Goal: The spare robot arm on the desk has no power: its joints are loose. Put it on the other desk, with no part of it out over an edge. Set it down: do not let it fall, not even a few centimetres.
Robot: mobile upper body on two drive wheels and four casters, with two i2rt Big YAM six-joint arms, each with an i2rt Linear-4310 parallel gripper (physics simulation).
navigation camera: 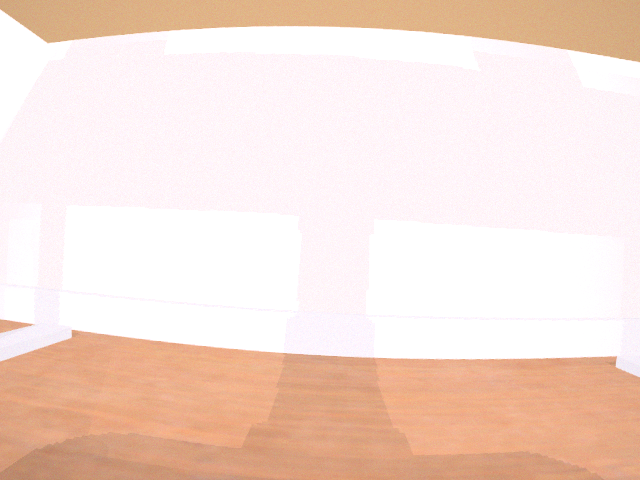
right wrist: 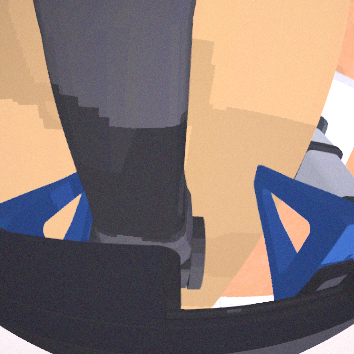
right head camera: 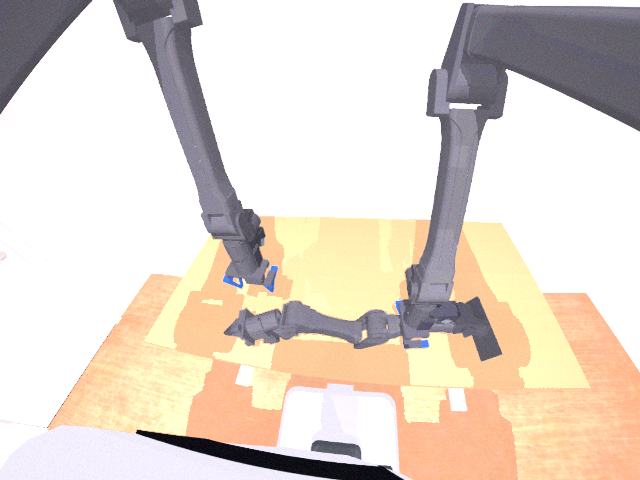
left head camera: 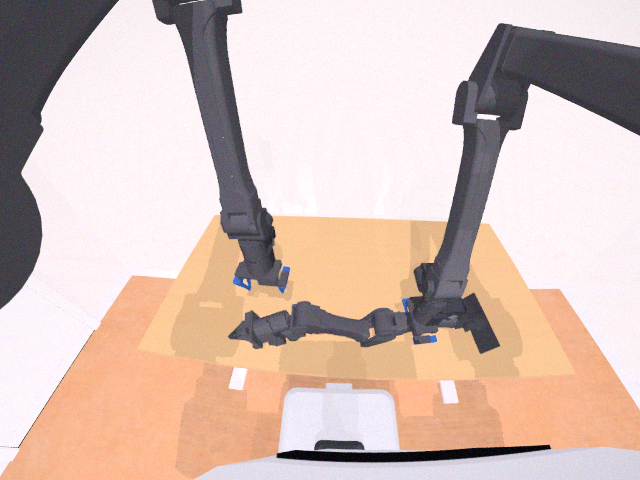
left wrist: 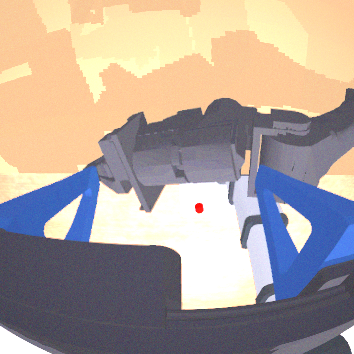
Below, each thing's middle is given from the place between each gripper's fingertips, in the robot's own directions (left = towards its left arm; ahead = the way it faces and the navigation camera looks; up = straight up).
The gripper end [left head camera: 255,330] lies 7 cm behind my left hand, 5 cm to the left of it and 15 cm below it.
Right now my right hand is 480 mm to the right of the gripper end, 20 mm past it and 10 mm above it.
